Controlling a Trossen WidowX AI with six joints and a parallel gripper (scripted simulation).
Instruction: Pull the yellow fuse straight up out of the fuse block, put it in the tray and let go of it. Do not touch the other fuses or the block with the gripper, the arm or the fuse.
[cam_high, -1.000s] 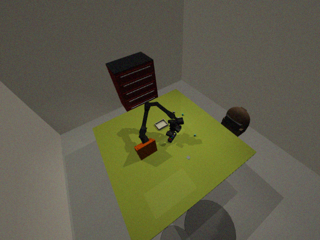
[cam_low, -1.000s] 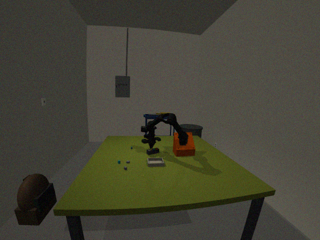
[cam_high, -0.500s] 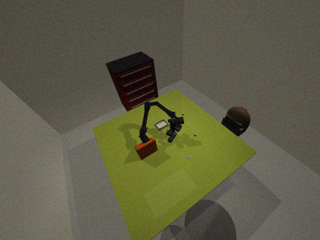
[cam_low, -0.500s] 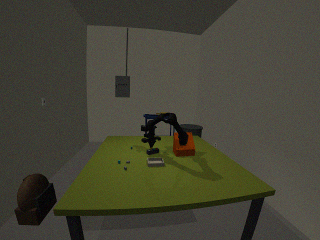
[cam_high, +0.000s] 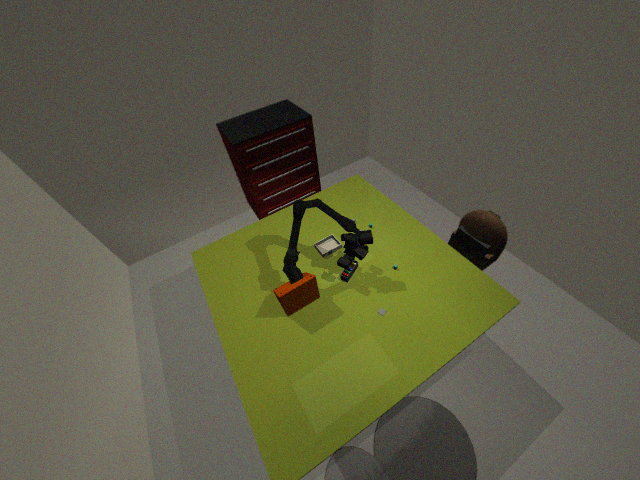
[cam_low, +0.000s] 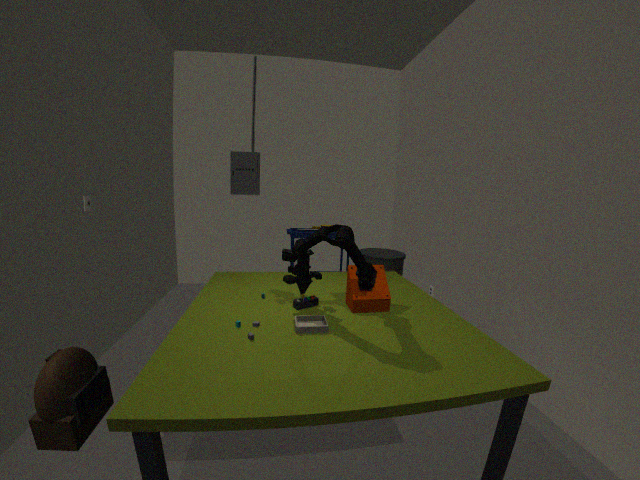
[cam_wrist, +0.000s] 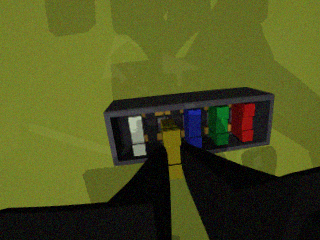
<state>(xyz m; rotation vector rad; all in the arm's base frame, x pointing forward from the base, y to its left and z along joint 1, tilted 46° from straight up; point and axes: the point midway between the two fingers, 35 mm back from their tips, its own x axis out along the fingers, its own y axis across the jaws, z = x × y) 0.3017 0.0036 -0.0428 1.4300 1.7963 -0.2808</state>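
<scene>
The grey tray lies 210 mm to the left of my gripper tip, 60 mm below it and 20 mm behind it. From my gripper tip the other things lie so: yellow fuse: 10 mm below.
</scene>
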